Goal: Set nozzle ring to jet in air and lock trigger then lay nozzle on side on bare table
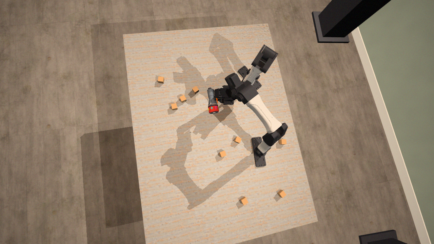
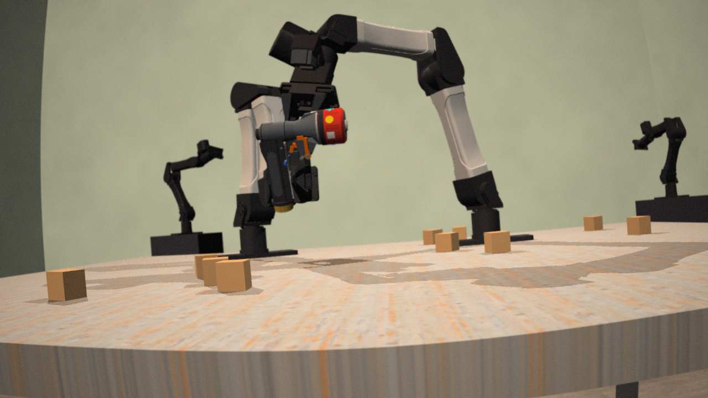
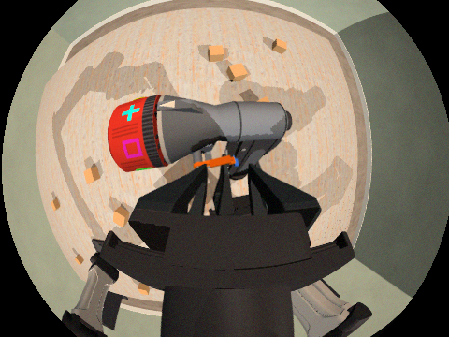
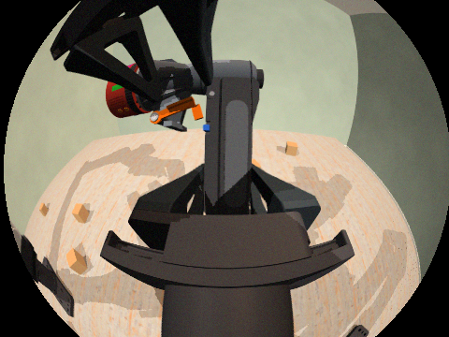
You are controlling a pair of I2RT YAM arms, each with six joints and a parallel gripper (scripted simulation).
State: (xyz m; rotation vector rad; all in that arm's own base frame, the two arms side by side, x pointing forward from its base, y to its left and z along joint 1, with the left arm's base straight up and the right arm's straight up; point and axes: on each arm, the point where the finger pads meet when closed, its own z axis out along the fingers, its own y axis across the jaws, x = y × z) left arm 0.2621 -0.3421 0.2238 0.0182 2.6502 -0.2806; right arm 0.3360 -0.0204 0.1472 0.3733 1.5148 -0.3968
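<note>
Right now the pale trigger is 10 mm ahead of my left hand, 10 mm to the right of it and 60 mm below it. Round my left hand: red spray ring (40 mm ahead, 70 mm to the left).
Now: right hand 20 mm to the right of the pale trigger, 20 mm below it and 10 mm short of it. The rest, counted from my right hand: red spray ring 100 mm to the left, 80 mm above, 30 mm ahead.
</note>
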